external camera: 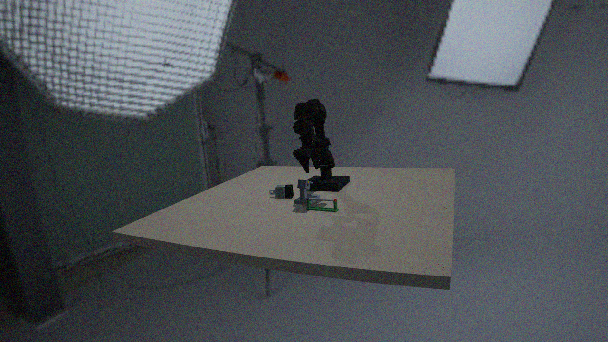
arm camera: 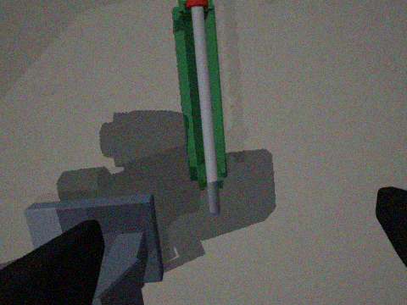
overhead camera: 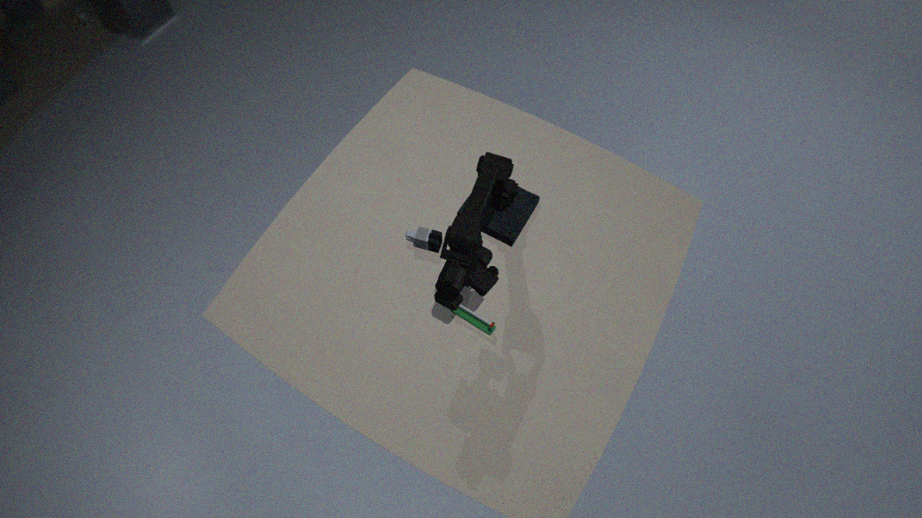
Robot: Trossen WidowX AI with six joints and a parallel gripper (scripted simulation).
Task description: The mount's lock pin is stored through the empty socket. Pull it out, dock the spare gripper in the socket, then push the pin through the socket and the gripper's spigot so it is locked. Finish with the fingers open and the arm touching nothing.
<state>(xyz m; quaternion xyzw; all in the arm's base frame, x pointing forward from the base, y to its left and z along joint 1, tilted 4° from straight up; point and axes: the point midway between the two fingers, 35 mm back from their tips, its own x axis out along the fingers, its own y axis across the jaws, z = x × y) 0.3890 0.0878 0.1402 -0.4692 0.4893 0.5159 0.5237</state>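
Right now the spare gripper is 14 cm behind my gripper tip, 23 cm to the right of it and 14 cm below it. The rest, counted from my gripper tip: green rack (3 cm to the left, 14 cm below); then grey mount (10 cm behind, 8 cm to the right, 12 cm below).
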